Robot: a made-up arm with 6 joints. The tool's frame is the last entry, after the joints.
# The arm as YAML. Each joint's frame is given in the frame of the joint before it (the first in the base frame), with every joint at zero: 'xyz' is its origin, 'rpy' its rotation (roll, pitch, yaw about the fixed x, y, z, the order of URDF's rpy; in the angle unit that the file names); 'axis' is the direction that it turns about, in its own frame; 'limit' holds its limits. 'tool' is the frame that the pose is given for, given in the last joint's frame.
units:
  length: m
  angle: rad
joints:
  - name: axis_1
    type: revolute
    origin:
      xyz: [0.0, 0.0, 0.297]
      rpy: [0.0, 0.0, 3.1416]
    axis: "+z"
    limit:
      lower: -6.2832
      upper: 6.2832
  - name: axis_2
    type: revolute
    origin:
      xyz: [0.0, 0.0, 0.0]
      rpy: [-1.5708, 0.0, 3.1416]
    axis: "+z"
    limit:
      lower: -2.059
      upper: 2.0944
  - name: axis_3
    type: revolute
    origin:
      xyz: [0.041, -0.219, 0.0]
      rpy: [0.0, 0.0, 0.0]
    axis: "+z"
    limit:
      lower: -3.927
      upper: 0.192
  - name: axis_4
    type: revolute
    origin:
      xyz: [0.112, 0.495, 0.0]
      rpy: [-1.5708, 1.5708, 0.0]
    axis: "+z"
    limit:
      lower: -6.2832
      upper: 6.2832
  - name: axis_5
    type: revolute
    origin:
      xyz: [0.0, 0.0, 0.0]
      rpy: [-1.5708, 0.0, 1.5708]
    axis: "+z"
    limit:
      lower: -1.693
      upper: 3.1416
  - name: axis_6
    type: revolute
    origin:
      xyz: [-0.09, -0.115, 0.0]
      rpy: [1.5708, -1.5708, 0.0]
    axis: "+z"
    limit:
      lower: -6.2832
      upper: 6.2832
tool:
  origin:
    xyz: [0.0, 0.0, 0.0]
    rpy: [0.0, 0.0, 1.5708]
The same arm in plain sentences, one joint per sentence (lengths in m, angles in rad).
The arm has six revolute joints in a row. What follows holds with every joint at zero, and every direction is one of the base frame's.
Joint 1 is mounted 0.297 m along +z from the base frame's origin and turns about +z, from -6.2832 to 6.2832 rad.
Joint 2 is mounted at the same point as joint 1 and turns about +y, from -2.059 to 2.0944 rad.
Joint 3 is mounted 0.041 m along +x and 0.219 m along +z from joint 2 and turns about +y, from -3.927 to 0.192 rad.
Joint 4 is mounted 0.112 m along +x and 0.495 m along -z from joint 3 and turns about -z, from -6.2832 to 6.2832 rad.
Joint 5 is mounted at the same point as joint 4 and turns about +y, from -1.693 to 3.1416 rad.
Joint 6 is mounted 0.09 m along +x and 0.115 m along -z from joint 5 and turns about -z, from -6.2832 to 6.2832 rad.
The tool frame, which is the frame that the pose is given for, is mounted at the same point as joint 6; its axes are the base frame's turned by roll 3.1416, pitch 0 and yaw 0 rad (as in URDF: about the fixed x, then y, then z).

